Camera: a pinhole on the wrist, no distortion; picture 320 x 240 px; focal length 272.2 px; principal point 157.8 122.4 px. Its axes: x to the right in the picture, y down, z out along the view. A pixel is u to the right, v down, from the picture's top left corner.
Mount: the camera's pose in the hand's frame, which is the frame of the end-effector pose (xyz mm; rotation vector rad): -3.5 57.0 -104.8 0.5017 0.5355 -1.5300
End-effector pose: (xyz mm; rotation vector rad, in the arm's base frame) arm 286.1 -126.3 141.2 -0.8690 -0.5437 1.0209
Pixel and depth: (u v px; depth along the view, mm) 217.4 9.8 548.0
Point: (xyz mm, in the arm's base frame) 179.1 -326.6 594.0
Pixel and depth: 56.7 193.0 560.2
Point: 73.5 149.5 502.8
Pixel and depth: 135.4 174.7 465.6
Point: 216.1 11.0 465.7
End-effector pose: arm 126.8 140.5 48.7 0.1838 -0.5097 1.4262
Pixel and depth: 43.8 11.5 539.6
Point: 99.2 -256.6 382.1
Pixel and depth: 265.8 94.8 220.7
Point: 264.8 88.6 78.1
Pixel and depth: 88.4 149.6 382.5
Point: 169.8 55.9 310.5
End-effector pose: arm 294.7 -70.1 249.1 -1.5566 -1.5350 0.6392
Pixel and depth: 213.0 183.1 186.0
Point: 236.9 -36.8 320.3
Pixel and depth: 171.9 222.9 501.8
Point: -56.4 141.2 373.2
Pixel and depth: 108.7 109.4 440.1
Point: -31.2 -40.6 219.0
